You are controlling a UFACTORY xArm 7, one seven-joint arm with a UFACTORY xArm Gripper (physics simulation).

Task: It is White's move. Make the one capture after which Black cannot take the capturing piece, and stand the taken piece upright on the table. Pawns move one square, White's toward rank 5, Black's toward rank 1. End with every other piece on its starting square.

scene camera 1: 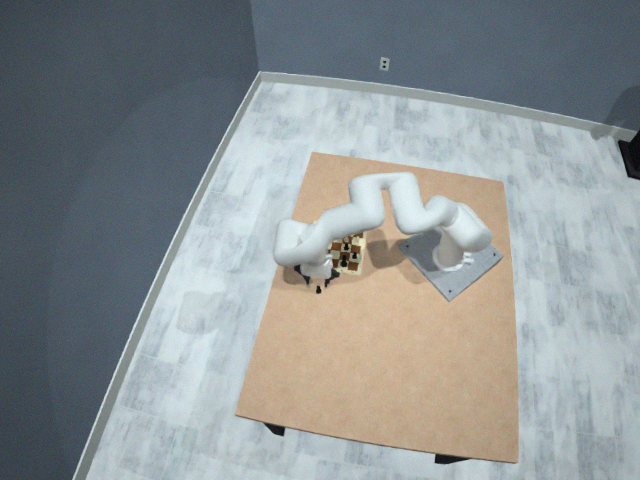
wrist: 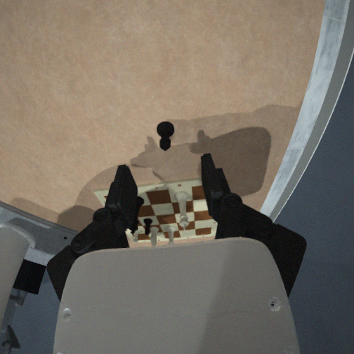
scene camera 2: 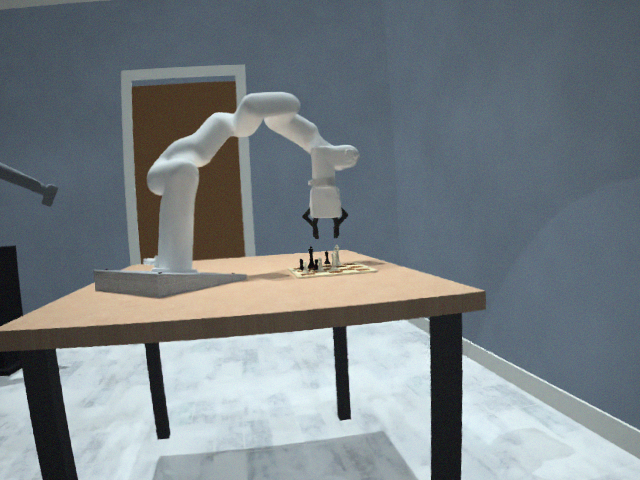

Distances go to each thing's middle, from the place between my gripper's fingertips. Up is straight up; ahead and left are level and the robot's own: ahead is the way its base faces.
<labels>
Now: the chessboard [scene camera 1: 354,266] 1 cm behind my hand, 21 cm to the right of it and 8 cm below it.
</labels>
